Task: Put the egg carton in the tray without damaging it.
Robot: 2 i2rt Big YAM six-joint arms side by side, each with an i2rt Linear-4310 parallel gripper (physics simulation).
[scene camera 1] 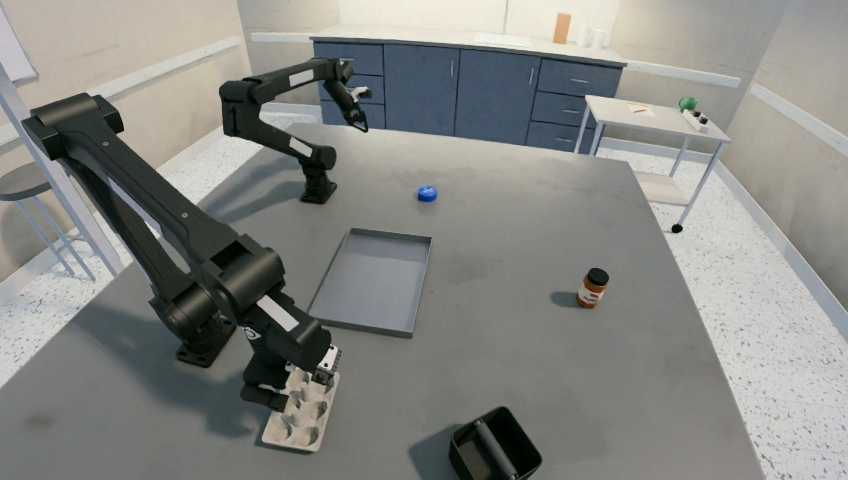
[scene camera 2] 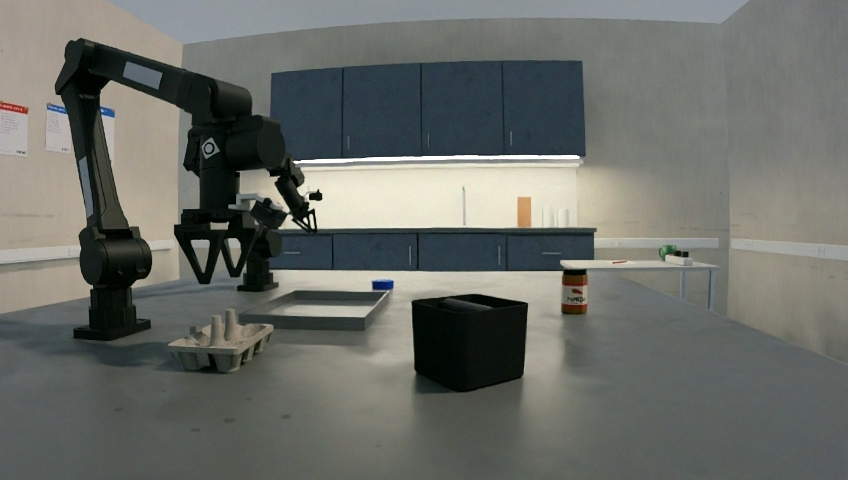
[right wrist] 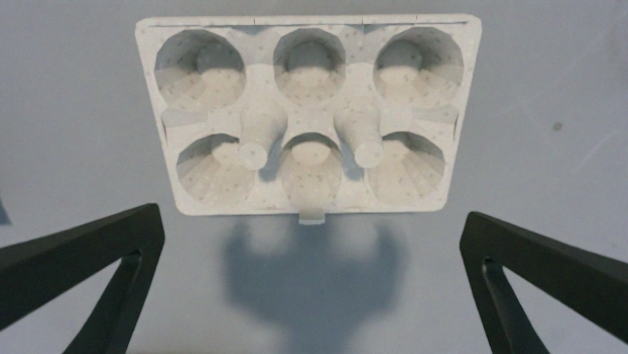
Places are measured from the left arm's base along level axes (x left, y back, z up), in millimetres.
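Pixels of known places: left gripper, between the fingertips: (scene camera 1: 364,127) (scene camera 2: 313,232); right gripper, between the fingertips: (scene camera 1: 291,384) (scene camera 2: 220,280) (right wrist: 313,224); left arm's base, origin of its link: (scene camera 1: 319,193) (scene camera 2: 258,288); right arm's base, origin of its link: (scene camera 1: 208,341) (scene camera 2: 113,332).
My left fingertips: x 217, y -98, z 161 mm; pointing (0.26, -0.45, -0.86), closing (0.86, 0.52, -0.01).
Ahead of a thing's pixels: the offset from my left fingertips to its middle.
The pale six-cup egg carton {dx -921, dy -196, dz -128 mm} (scene camera 1: 305,415) (scene camera 2: 223,349) (right wrist: 311,116) lies upright on the table, cups facing up, with two posts in its middle. It is empty. My right gripper (scene camera 1: 302,390) (scene camera 2: 220,278) (right wrist: 313,224) is open and points down above the carton; a gap shows under its fingertips in scene camera 2. In the right wrist view the fingers stand wide, one toward each end of the carton. The grey shallow tray {dx -550, dy -220, dz -149 mm} (scene camera 1: 380,279) (scene camera 2: 309,322) lies empty behind the carton. My left gripper (scene camera 1: 360,122) (scene camera 2: 309,223) is open and raised at the back, away from both.
A black open box {dx -937, dy -541, dz -115 mm} (scene camera 1: 501,443) (scene camera 2: 467,347) with a grey bar stands right of the carton. A paprika jar {dx -500, dy -752, dz -114 mm} (scene camera 1: 592,288) (scene camera 2: 574,292) stands farther right. A blue round object {dx -144, dy -264, dz -149 mm} (scene camera 1: 427,193) (scene camera 2: 382,284) lies behind the tray. The right arm's base (scene camera 1: 205,350) (scene camera 2: 111,321) stands left of the carton.
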